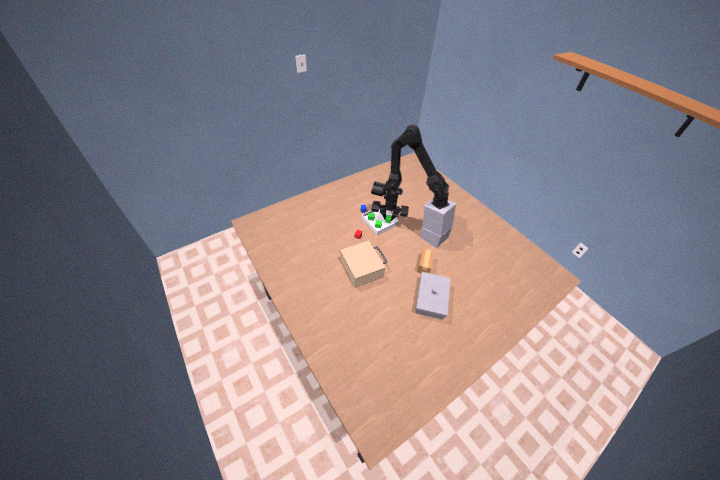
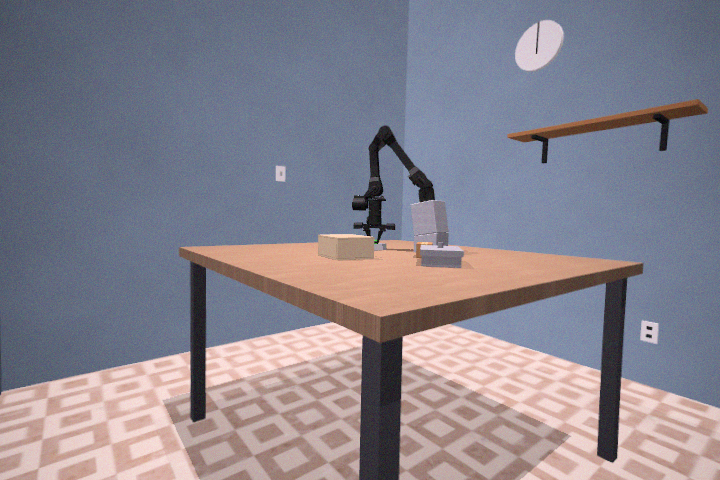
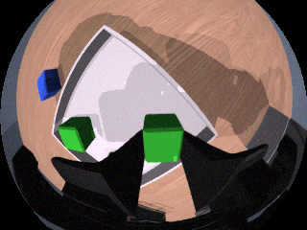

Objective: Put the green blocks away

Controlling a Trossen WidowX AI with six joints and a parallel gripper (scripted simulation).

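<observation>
The white basket lies 4 cm below my hand, 3 cm to the right of it and 3 cm ahead of it. From my hand the other things lie so: blue block: 15 cm to the right, 7 cm ahead, 4 cm below; red block: 19 cm ahead, 4 cm below, 1 cm to the left; small wooden container: 32 cm to the left, 2 cm below.
</observation>
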